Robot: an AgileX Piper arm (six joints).
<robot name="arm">
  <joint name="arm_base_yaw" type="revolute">
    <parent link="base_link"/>
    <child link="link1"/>
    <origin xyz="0 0 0.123" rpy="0 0 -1.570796"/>
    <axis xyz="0 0 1"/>
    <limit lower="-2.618" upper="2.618"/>
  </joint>
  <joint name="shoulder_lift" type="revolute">
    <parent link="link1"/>
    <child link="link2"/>
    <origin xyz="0 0 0" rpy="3.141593 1.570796 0"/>
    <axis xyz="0 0 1"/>
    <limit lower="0" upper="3.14"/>
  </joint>
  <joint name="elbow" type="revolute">
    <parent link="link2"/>
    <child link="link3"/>
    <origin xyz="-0.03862 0.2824 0" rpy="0 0 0"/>
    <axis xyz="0 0 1"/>
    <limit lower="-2.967" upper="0"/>
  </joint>
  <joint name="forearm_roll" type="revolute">
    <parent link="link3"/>
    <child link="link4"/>
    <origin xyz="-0.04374 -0.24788 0" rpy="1.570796 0 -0.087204"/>
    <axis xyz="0 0 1"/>
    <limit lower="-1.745" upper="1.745"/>
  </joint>
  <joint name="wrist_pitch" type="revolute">
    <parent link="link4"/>
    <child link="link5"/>
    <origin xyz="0 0 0" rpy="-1.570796 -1.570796 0"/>
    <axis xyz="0 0 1"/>
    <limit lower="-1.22" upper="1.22"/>
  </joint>
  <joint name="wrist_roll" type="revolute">
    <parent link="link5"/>
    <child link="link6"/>
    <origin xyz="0.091 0 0" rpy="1.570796 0 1.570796"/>
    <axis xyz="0 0 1"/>
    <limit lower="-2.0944" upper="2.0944"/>
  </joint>
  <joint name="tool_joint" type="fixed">
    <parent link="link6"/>
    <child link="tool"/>
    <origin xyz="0 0 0" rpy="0 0 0"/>
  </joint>
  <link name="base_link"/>
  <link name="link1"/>
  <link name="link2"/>
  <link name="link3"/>
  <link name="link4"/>
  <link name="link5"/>
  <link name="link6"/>
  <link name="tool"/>
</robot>
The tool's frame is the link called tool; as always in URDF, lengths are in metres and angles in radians.
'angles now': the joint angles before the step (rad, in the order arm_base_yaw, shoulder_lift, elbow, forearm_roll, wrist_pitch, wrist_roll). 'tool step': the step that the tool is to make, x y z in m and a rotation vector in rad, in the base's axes. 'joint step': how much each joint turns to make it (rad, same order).
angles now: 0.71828 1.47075 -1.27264 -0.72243 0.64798 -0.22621
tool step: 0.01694 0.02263 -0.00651 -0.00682 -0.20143 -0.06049
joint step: 0.05509 0.09096 -0.00994 -0.47893 -0.01734 0.44024
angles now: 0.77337 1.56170 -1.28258 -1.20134 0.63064 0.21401
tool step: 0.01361 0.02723 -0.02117 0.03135 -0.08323 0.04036
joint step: 0.02629 0.10026 -0.00515 -0.28526 -0.04489 0.29901
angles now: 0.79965 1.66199 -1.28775 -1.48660 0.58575 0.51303
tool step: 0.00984 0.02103 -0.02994 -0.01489 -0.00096 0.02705
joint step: 0.01789 0.09662 -0.00535 -0.13657 -0.00638 0.14745
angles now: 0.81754 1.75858 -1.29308 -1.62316 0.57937 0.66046
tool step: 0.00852 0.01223 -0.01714 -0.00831 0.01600 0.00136
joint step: 0.00546 0.06737 -0.03020 -0.02339 0.00274 0.03653
